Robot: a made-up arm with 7 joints.
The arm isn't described. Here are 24 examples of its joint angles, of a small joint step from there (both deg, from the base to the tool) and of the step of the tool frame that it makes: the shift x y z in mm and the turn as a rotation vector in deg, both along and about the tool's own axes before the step.
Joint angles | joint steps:
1: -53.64 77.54 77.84 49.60 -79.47 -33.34 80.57 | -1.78 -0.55 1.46 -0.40 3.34 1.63 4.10
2: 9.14 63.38 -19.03 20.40 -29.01 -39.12 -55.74 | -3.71 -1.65 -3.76 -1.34 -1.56 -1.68 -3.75
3: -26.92 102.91 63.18 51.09 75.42 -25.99 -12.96 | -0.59 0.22 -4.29 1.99 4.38 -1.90 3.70
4: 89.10 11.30 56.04 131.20 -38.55 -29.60 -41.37 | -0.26 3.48 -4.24 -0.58 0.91 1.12 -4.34
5: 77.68 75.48 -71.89 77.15 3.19 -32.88 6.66 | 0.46 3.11 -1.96 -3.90 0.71 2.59 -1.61
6: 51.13 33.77 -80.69 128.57 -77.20 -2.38 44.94 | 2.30 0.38 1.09 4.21 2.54 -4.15 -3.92
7: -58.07 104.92 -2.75 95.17 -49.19 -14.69 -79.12 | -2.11 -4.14 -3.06 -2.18 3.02 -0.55 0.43
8: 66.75 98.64 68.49 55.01 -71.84 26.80 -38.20 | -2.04 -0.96 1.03 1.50 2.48 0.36 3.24
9: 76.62 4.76 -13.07 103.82 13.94 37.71 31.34 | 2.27 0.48 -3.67 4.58 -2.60 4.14 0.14
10: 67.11 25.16 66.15 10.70 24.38 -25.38 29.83 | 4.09 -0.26 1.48 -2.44 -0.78 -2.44 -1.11
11: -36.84 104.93 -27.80 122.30 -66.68 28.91 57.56 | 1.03 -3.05 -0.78 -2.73 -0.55 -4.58 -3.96
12: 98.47 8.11 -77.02 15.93 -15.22 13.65 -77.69 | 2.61 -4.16 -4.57 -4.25 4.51 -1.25 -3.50
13: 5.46 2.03 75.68 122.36 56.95 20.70 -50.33 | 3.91 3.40 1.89 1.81 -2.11 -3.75 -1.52
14: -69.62 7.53 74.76 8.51 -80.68 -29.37 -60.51 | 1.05 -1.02 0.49 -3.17 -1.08 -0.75 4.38
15: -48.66 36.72 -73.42 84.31 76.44 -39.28 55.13 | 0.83 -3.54 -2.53 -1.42 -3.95 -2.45 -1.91
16: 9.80 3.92 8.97 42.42 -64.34 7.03 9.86 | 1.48 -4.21 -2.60 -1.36 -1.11 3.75 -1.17
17: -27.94 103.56 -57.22 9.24 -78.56 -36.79 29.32 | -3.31 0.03 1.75 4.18 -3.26 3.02 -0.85
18: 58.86 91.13 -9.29 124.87 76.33 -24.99 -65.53 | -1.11 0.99 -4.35 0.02 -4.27 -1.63 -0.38
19: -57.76 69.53 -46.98 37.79 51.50 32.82 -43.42 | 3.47 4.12 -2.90 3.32 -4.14 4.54 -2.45
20: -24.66 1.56 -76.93 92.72 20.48 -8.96 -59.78 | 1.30 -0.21 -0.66 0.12 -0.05 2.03 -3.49
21: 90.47 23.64 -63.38 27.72 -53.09 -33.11 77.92 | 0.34 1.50 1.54 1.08 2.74 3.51 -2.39
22: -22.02 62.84 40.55 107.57 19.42 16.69 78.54 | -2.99 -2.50 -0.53 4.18 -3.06 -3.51 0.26
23: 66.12 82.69 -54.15 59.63 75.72 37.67 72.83 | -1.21 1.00 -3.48 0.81 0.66 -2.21 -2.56
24: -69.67 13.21 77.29 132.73 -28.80 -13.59 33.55 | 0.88 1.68 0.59 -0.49 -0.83 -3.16 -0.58
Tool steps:
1: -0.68 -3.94 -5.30 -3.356 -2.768 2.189
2: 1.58 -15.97 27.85 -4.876 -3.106 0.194
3: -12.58 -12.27 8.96 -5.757 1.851 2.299
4: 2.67 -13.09 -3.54 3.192 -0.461 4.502
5: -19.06 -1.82 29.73 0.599 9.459 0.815
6: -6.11 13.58 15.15 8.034 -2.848 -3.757
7: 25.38 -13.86 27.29 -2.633 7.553 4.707
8: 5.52 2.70 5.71 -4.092 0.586 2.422
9: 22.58 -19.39 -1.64 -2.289 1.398 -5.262
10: -9.86 -24.99 -9.16 0.485 -1.887 3.102
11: 3.49 -2.87 -10.86 2.518 -2.417 -1.365
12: 18.80 2.99 -15.18 4.257 -0.169 1.399
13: 15.37 -15.81 3.41 -1.128 -7.596 6.687
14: 7.17 -12.89 17.32 -8.026 0.769 2.038
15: -15.64 -1.86 -15.36 -2.639 0.404 -1.567
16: 37.44 -16.91 0.81 -1.299 -0.462 -0.574
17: 0.44 19.13 11.12 1.800 5.453 -4.515
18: -14.75 5.87 7.36 -1.576 0.231 -3.469
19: 13.04 26.79 -1.66 6.944 -1.851 -4.198
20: 2.89 -1.62 -2.53 2.471 -0.166 -2.020
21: -8.78 -8.18 4.44 5.144 -1.538 5.366
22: 1.25 -16.07 -15.16 -2.855 0.956 -4.376
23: -14.09 5.31 -2.54 3.122 2.525 0.777
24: -1.98 4.67 -3.71 1.709 -2.494 -3.271
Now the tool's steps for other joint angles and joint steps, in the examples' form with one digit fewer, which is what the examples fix.
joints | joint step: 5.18 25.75 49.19 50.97 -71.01 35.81 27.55 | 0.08 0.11 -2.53 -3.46 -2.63 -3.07 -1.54
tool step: 2.2 -14.9 -5.9 0.85 -0.89 -6.77
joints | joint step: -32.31 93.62 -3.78 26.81 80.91 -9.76 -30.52 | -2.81 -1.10 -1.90 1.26 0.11 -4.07 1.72
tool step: -17.1 -6.8 7.6 -4.38 -2.58 -2.08
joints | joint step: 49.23 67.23 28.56 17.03 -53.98 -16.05 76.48 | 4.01 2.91 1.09 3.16 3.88 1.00 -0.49
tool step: 1.6 11.8 41.5 8.99 -5.64 1.37
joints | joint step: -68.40 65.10 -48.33 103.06 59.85 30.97 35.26 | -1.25 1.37 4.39 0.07 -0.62 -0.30 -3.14
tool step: 6.7 2.6 15.7 6.39 -1.72 -1.51
